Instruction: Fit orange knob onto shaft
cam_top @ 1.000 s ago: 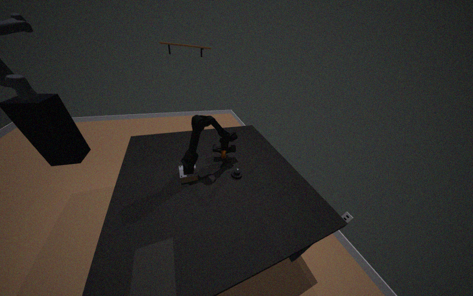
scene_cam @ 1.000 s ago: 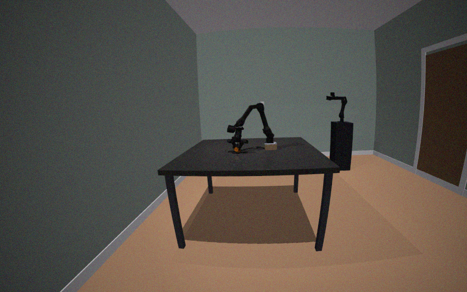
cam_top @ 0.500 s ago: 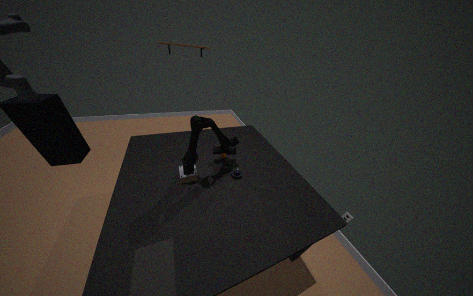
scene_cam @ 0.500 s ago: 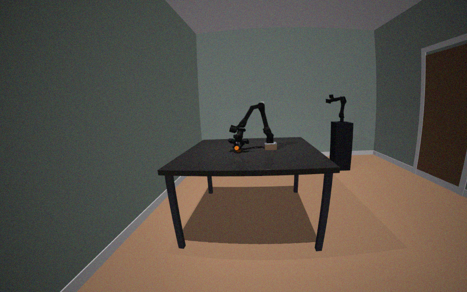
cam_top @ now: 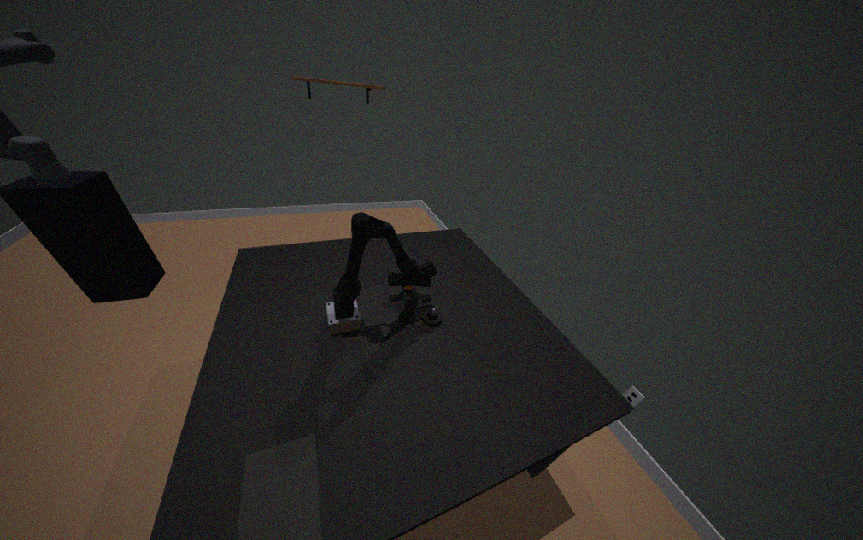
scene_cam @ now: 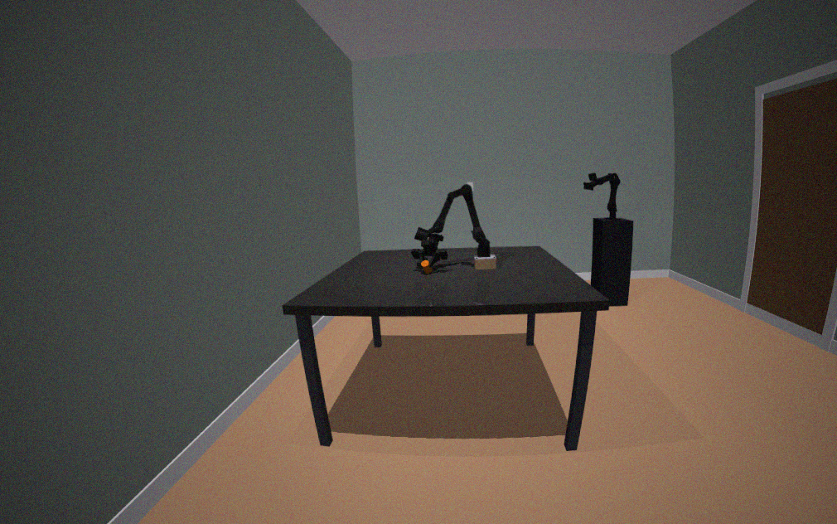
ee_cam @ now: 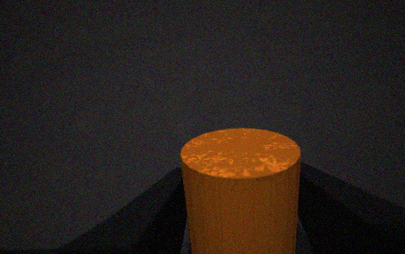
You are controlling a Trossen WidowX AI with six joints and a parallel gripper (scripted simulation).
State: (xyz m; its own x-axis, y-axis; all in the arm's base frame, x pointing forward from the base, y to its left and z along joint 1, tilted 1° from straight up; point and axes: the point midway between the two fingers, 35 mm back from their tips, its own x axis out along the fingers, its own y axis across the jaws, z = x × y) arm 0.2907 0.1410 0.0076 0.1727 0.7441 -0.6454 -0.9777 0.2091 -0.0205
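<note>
Right now my gripper tip is 1 cm to the left of the orange knob and 1 cm below it. The rest, counted from my gripper tip: dark round pedestal: 5 cm ahead, 22 cm to the right, 1 cm below.
</note>
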